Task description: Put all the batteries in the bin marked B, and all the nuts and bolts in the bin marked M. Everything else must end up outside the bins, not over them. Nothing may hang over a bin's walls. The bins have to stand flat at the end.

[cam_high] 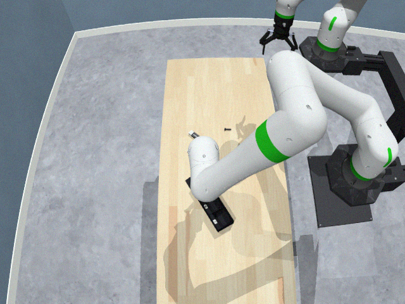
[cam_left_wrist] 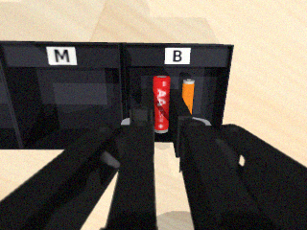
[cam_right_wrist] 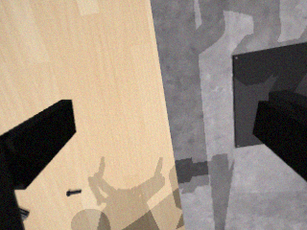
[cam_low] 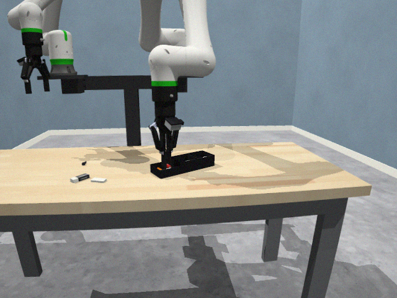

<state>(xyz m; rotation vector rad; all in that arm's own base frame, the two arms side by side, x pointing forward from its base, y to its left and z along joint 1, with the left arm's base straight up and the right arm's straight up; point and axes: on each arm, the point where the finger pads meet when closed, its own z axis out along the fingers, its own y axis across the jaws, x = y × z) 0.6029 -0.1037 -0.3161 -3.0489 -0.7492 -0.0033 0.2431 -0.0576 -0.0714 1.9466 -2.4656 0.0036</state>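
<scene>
My left hand is 30 mm above the red battery. Round my left hand: orange battery 10 mm ahead, 20 mm to the right, 40 mm below; then flat white block 80 mm ahead, 240 mm to the right, 50 mm below; then black three-part bin block 30 mm behind, 70 mm to the left, 30 mm below.
</scene>
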